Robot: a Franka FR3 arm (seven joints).
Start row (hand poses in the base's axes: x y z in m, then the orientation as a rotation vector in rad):
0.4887 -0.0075 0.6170 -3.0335 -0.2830 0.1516
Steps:
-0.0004 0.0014 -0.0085 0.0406 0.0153 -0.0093
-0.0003 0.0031 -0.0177 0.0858 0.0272 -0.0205
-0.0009 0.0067 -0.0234 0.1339 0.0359 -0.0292
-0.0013 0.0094 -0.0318 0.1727 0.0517 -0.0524
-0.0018 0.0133 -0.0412 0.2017 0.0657 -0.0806
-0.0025 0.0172 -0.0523 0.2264 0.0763 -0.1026
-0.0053 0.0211 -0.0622 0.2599 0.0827 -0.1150
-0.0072 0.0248 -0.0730 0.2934 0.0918 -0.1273
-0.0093 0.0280 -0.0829 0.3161 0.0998 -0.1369
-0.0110 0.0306 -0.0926 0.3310 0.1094 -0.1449
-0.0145 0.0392 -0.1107 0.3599 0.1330 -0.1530
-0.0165 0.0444 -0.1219 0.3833 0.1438 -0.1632
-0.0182 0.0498 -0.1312 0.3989 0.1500 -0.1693
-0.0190 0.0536 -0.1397 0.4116 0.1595 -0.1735
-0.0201 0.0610 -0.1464 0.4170 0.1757 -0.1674
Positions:
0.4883 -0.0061 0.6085 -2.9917 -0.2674 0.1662
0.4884 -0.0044 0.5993 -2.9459 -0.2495 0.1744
0.4878 -0.0008 0.5936 -2.8975 -0.2359 0.1773
0.4874 0.0019 0.5852 -2.8579 -0.2011 0.1909
0.4869 0.0058 0.5758 -2.8281 -0.1598 0.2032
0.4862 0.0097 0.5647 -2.8025 -0.1282 0.2117
0.4834 0.0136 0.5548 -2.7685 -0.1110 0.2131
0.4815 0.0173 0.5440 -2.7339 -0.0941 0.2181
0.4794 0.0205 0.5341 -2.7101 -0.0810 0.2239
0.4777 0.0231 0.5244 -2.6935 -0.0697 0.2334
0.4742 0.0317 0.5063 -2.6602 -0.0580 0.2588
0.4722 0.0369 0.4951 -2.6348 -0.0443 0.2676
0.4705 0.0423 0.4858 -2.6181 -0.0362 0.2722
0.4697 0.0461 0.4773 -2.6035 -0.0305 0.2817
0.4686 0.0535 0.4706 -2.5945 -0.0377 0.3024

